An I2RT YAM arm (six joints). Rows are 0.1 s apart.
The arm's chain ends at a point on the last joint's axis. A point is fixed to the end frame.
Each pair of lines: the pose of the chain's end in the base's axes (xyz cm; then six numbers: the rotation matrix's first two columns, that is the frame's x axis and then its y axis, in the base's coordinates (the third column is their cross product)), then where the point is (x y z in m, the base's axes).
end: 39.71, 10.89, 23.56, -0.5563, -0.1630, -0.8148, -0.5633, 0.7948, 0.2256
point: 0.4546 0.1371 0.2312
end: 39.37, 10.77, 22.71, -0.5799, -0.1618, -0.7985, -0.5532, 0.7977, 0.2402
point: 0.4512 0.1356 0.2210
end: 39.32, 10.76, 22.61, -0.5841, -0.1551, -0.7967, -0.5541, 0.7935, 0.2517
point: 0.4506 0.1358 0.2200
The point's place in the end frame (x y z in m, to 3 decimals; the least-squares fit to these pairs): -0.033 -0.011 0.054
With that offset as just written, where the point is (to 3 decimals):
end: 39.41, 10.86, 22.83, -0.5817, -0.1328, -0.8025, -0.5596, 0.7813, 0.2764
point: 0.451 0.137 0.223
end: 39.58, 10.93, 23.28, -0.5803, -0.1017, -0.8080, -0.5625, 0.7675, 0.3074
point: 0.453 0.138 0.229
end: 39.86, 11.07, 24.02, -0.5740, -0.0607, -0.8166, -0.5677, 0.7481, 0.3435
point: 0.456 0.140 0.238
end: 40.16, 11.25, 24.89, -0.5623, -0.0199, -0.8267, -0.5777, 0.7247, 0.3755
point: 0.458 0.142 0.249
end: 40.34, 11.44, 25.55, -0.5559, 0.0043, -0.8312, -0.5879, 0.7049, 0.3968
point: 0.460 0.145 0.258
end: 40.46, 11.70, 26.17, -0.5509, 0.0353, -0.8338, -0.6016, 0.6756, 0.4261
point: 0.461 0.148 0.266
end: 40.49, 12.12, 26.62, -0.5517, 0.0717, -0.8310, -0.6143, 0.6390, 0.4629
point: 0.460 0.153 0.272
